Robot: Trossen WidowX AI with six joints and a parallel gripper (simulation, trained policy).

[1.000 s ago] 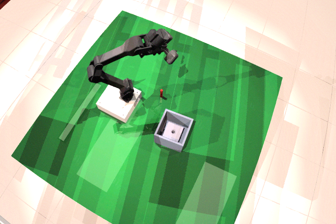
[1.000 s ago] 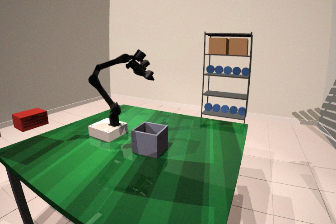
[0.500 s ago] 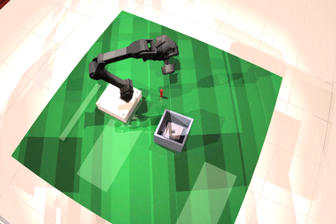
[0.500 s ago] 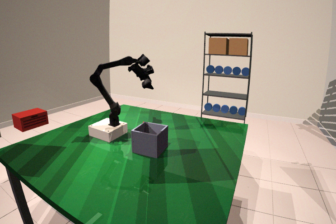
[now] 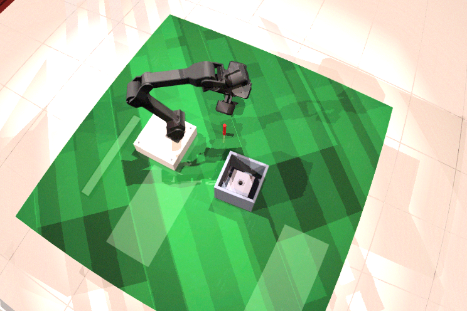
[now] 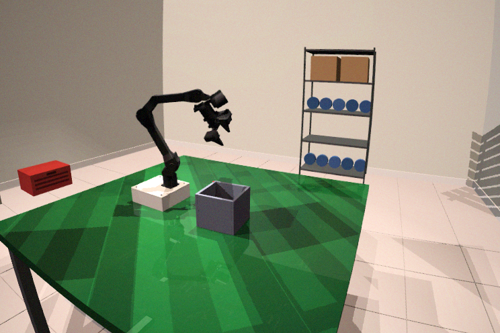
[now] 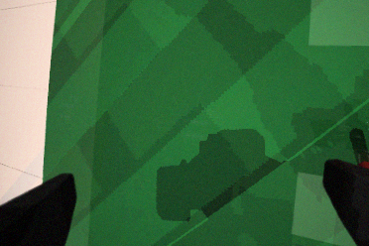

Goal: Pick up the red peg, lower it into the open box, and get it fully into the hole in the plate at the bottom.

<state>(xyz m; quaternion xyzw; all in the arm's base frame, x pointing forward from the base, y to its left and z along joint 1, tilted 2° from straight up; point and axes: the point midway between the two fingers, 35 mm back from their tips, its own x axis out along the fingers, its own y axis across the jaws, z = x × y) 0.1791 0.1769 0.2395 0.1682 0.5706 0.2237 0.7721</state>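
My gripper tip is now 240 mm above the red peg, 60 mm to the left of it and 30 mm past it. Round my gripper tip: plate: 240 mm to the right, 240 mm below, 140 mm ahead.
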